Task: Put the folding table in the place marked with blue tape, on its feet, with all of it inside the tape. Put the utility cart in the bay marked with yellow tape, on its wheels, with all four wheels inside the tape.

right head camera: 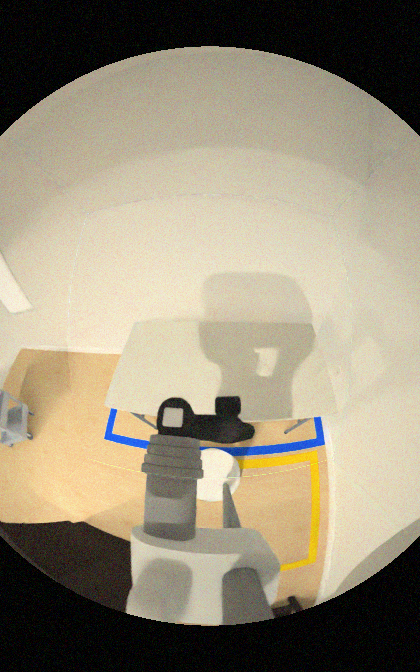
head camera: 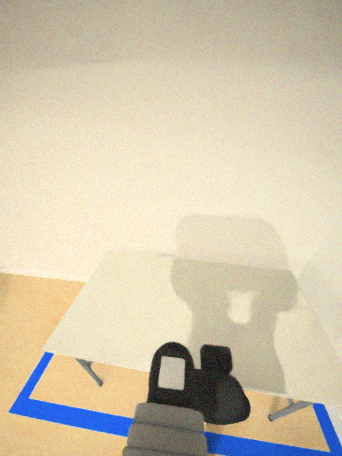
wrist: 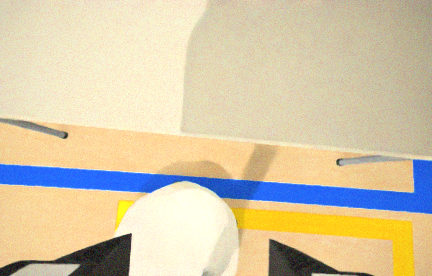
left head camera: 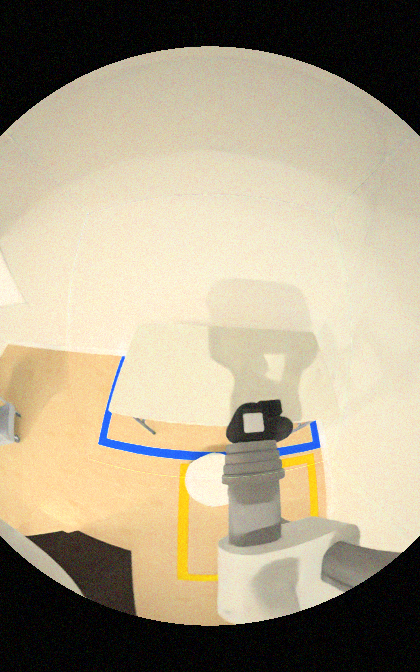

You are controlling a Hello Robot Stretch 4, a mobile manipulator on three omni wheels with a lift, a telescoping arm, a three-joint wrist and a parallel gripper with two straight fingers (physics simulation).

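Seen in the pictures: gripper, fingertip midpoint: (wrist: 200, 257); robot's base, origin of the base link: (wrist: 182, 237).
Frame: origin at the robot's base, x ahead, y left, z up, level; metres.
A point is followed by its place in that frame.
Note:
The folding table (head camera: 130, 305) @(x 0.544, y 0.242, z 0.710 m) (left head camera: 170, 370) (right head camera: 160, 370) (wrist: 90, 60) @(x 0.390, y 0.089, z 0.710 m) has a pale top and grey legs and stands upright at the back wall. Two near feet show inside the blue tape (head camera: 75, 416) @(x 0.203, y 0.589, z -0.026 m) (left head camera: 150, 451) (right head camera: 280, 448) (wrist: 75, 178) @(x 0.199, y 0.435, z -0.027 m); the far feet are hidden. My gripper (wrist: 200, 257) @(x 0.188, y -0.087, z 0.922 m) is open, with nothing between its fingers; in the head views its black body overlaps the table's near edge. The grey utility cart (left head camera: 7, 425) (right head camera: 16, 420) shows partly at the far left, outside the yellow tape (left head camera: 183, 525) (right head camera: 315, 510) (wrist: 325, 224) @(x 0.073, y -0.557, z -0.026 m).
A white round disc (left head camera: 207, 480) (right head camera: 215, 482) (wrist: 175, 225) @(x 0.076, y 0.008, z 0.187 m), seemingly part of my base, overlaps the yellow bay's table-side edge. A dark brown piece (left head camera: 95, 560) (right head camera: 65, 555) stands at the lower left. A dark object (right head camera: 287, 607) shows at the bottom right. A wall runs close along the right.

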